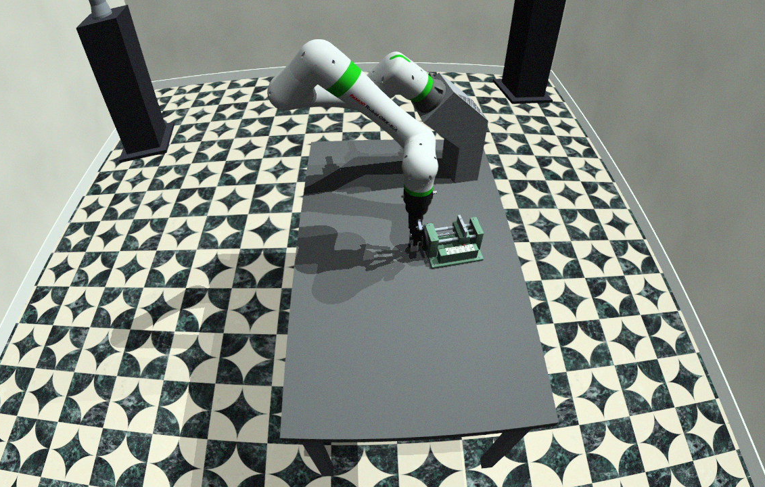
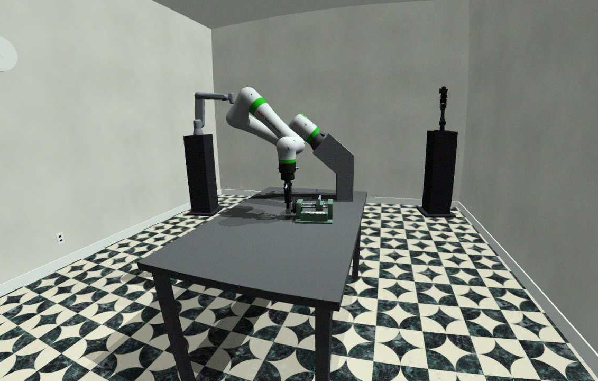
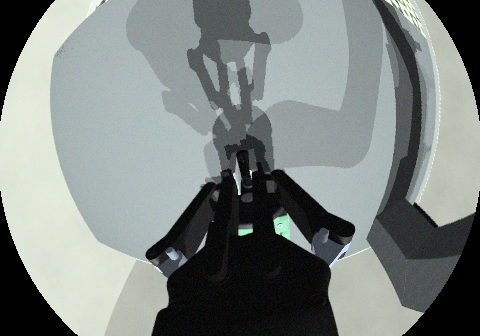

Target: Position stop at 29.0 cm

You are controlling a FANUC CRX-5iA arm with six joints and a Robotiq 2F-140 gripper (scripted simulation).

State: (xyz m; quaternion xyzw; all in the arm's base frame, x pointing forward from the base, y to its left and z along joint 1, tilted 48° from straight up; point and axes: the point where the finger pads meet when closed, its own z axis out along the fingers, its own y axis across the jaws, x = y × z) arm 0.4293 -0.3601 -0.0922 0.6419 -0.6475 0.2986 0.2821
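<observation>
Now: hand 20 mm to the right of the black handwheel and 10 mm above it. The rest, counted from my hand: green stop fixture (180 mm to the left, 30 mm above, 20 mm ahead).
</observation>
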